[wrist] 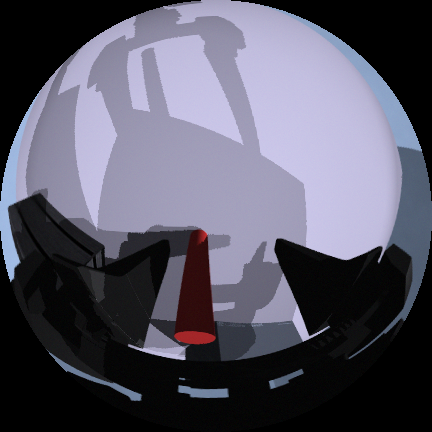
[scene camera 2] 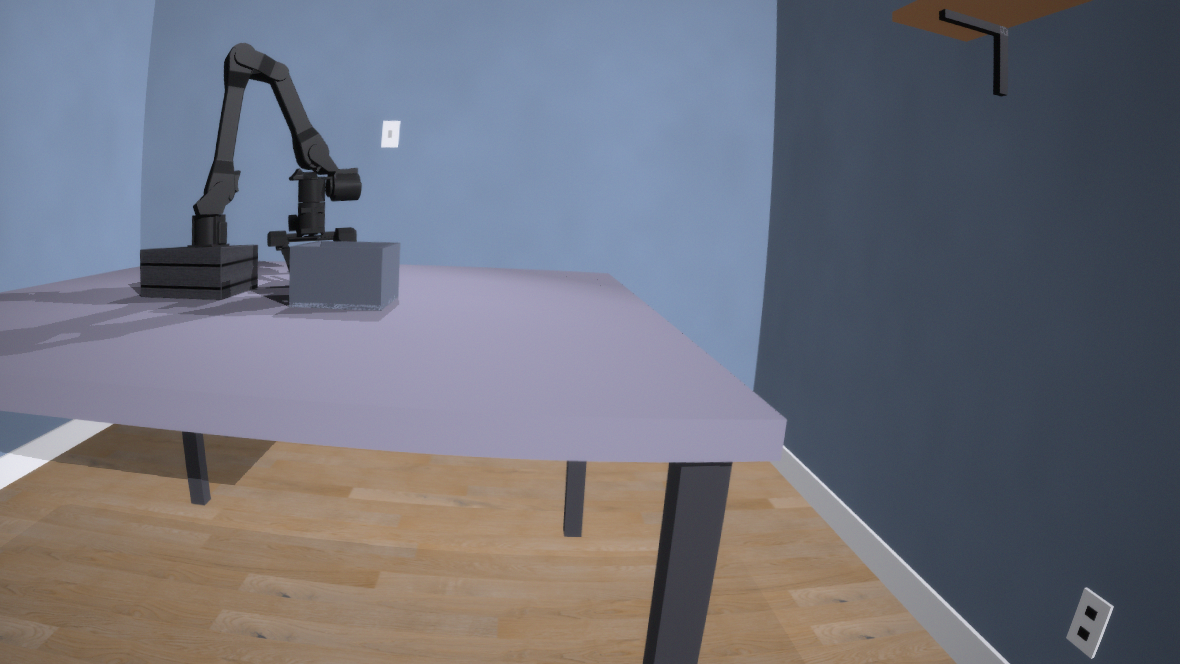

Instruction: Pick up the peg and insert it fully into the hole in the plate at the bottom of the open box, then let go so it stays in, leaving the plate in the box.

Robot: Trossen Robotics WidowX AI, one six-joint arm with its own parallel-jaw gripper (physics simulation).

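Frame: origin at the arm's base, x right, y ahead, z up, level; millimetres.
Where they show: gripper, fingertip midpoint: (wrist: pixel 223 245); arm's base, link origin: (scene camera 2: pixel 208 246).
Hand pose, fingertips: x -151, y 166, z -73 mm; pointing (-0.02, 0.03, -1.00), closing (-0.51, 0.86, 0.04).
Things, the pixels of their top centre, and the offset from my fingertips. Level surfaces: height alone.
- red peg, top centre: (wrist: pixel 194 338) dx +8, dy -16, dz +68 mm
- grey open box, top centre: (scene camera 2: pixel 347 244) (wrist: pixel 245 381) dx +182, dy +153, dz +85 mm
- lilac table, surface height: dz -13 mm
The red peg (wrist: pixel 195 290) stands upright on the table in the wrist view, between the two fingers and nearer the left one in that view. My gripper (scene camera 2: pixel 311 237) (wrist: pixel 223 245) points down and is open, with its fingers low around the peg and no grip on it. The grey open box (scene camera 2: pixel 334 276) (wrist: pixel 270 336) stands beside the peg; part of it shows at the bottom of the wrist view, beyond the fingers. In the scene view the box hides the peg and part of the fingers. The plate and its hole are hidden by the box walls.
The dark arm base (scene camera 2: pixel 198 272) (wrist: pixel 55 230) stands on the lilac table (scene camera 2: pixel 511 363) (wrist: pixel 325 150), left of the box in the scene view. Shadows of the arm and box lie across the table. The table's right edge lies well right of the box in the scene view.
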